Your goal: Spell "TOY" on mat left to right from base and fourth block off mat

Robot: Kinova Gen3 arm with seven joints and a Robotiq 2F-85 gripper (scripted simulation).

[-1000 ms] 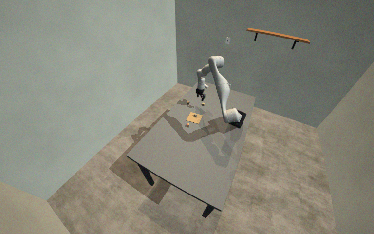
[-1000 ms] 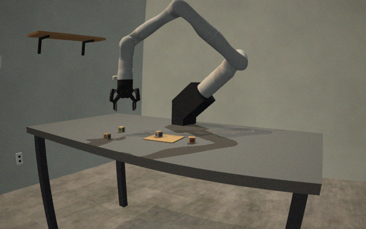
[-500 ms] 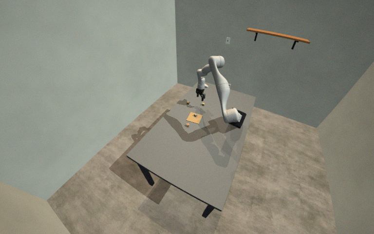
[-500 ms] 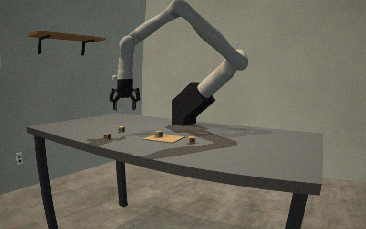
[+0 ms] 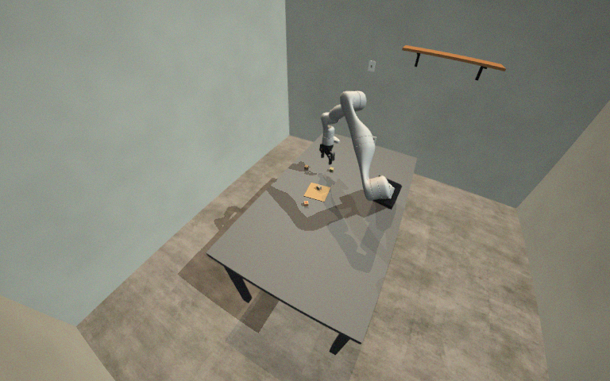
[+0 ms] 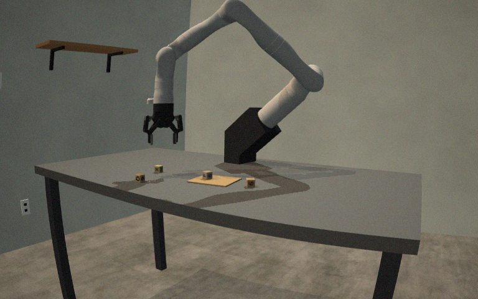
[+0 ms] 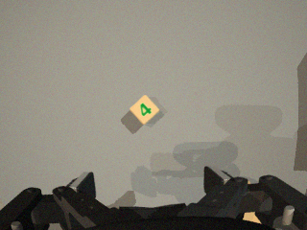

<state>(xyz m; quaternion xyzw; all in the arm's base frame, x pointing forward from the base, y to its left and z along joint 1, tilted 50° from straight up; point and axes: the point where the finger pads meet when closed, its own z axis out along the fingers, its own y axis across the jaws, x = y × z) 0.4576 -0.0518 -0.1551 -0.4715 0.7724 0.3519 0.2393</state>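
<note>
Right now my hand is 6 cm past the block, 34 cm to the right of it and 10 cm above it. The rest, counted from my hand: tan mat: 6 cm behind, 20 cm to the left, 12 cm below.
</note>
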